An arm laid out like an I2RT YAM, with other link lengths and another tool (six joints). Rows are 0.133 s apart.
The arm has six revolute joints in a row. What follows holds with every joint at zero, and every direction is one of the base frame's. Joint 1 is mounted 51.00 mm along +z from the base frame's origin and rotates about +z. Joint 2 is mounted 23.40 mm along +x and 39.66 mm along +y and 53.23 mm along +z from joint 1 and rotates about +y. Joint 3 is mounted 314.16 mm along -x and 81.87 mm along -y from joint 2 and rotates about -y. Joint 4 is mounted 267.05 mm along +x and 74.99 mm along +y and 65.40 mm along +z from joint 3 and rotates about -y. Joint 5 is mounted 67.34 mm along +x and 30.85 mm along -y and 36.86 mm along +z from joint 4 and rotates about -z. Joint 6 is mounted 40.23 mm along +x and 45.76 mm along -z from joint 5 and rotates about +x. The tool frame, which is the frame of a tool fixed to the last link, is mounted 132.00 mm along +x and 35.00 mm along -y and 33.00 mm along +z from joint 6; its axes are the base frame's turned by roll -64.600, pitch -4.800 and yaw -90.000 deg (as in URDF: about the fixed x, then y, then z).
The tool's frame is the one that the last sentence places.
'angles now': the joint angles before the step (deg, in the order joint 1, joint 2, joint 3, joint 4, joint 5, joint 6). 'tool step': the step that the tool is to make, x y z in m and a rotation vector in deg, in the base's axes. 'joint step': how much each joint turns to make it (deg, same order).
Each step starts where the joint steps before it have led.
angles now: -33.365, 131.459, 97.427, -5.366, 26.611, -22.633
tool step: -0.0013, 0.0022, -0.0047, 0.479, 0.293, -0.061
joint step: 0.110, -0.026, -0.613, -0.068, -0.021, 0.328
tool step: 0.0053, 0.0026, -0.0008, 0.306, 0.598, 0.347
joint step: 0.460, 0.606, 1.375, -1.447, 0.131, 0.023
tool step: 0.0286, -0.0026, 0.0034, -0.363, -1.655, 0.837
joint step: 1.089, 4.150, 7.510, -2.069, -0.178, 0.675
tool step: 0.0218, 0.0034, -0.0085, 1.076, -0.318, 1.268
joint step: 1.008, 3.574, 5.529, -2.568, -0.894, 0.744
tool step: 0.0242, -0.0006, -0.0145, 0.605, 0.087, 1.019
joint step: 0.850, 5.332, 7.641, -2.811, -0.438, 0.283
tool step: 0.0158, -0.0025, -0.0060, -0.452, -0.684, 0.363
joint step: 0.458, 3.714, 5.487, -0.964, 0.108, 0.021
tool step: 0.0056, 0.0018, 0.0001, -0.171, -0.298, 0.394
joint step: 0.314, 0.788, 1.352, -0.195, -0.059, -0.059
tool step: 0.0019, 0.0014, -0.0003, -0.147, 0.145, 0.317
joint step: 0.147, 0.158, 0.203, 0.023, -0.005, -0.289
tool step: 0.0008, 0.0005, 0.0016, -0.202, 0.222, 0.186
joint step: 0.062, -0.004, 0.277, -0.236, 0.084, -0.330
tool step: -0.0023, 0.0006, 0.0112, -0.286, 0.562, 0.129
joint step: -0.034, -1.086, 0.224, -1.423, 0.205, -0.562
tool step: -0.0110, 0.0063, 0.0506, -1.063, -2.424, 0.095
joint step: -0.026, -6.237, -3.274, -0.382, -0.244, 0.128
